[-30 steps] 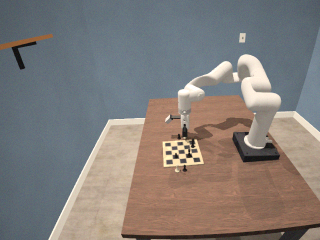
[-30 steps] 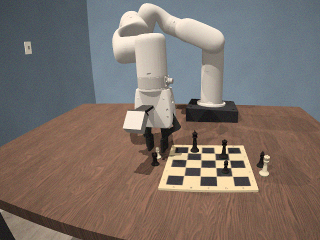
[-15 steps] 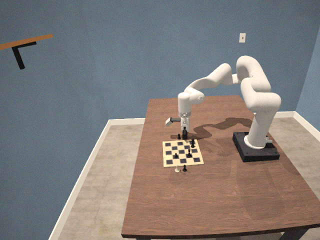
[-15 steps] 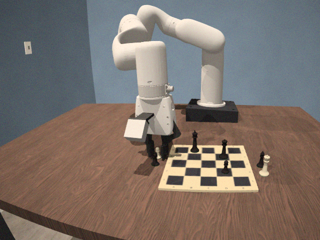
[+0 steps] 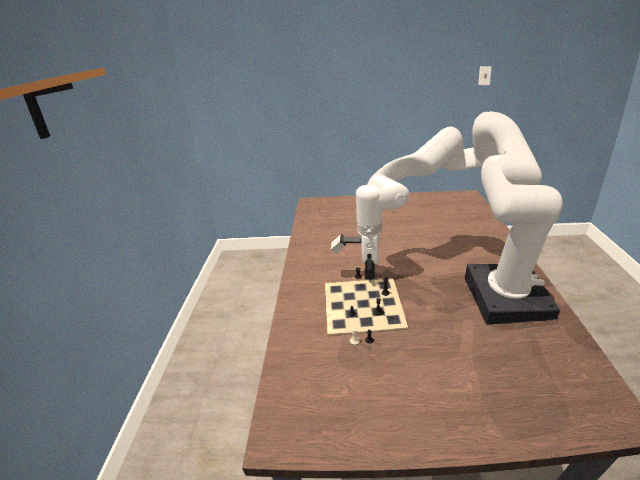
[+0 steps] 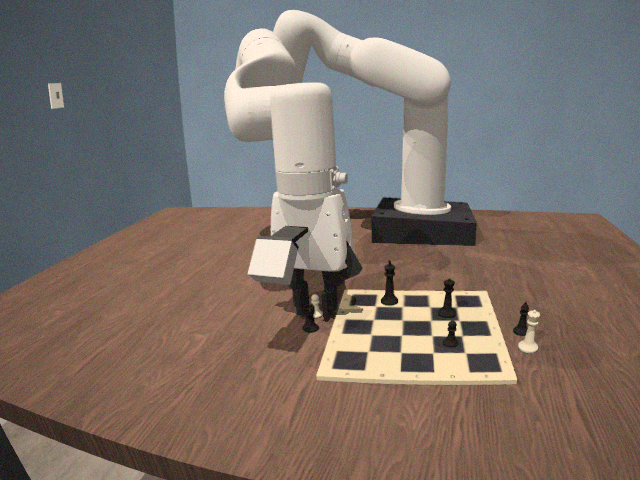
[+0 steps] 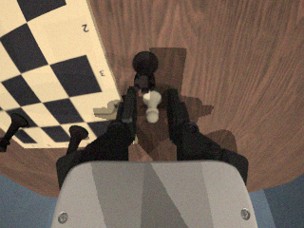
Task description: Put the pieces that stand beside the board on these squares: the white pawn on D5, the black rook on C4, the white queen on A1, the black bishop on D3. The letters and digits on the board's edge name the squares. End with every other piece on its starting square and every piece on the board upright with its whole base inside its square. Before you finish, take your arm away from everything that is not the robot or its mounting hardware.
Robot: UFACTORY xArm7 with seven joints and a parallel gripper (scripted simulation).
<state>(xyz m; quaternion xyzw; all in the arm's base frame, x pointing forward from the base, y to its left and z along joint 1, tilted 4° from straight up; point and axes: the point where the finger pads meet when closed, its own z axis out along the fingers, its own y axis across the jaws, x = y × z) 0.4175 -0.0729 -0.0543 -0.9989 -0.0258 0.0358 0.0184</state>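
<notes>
The white pawn is 1 cm below my hand. Also, from my hand: white queen: 29 cm to the left, 2 cm ahead; black pawn: 19 cm to the left, 4 cm ahead; chessboard: 14 cm to the left, 2 cm below, 1 cm ahead.
</notes>
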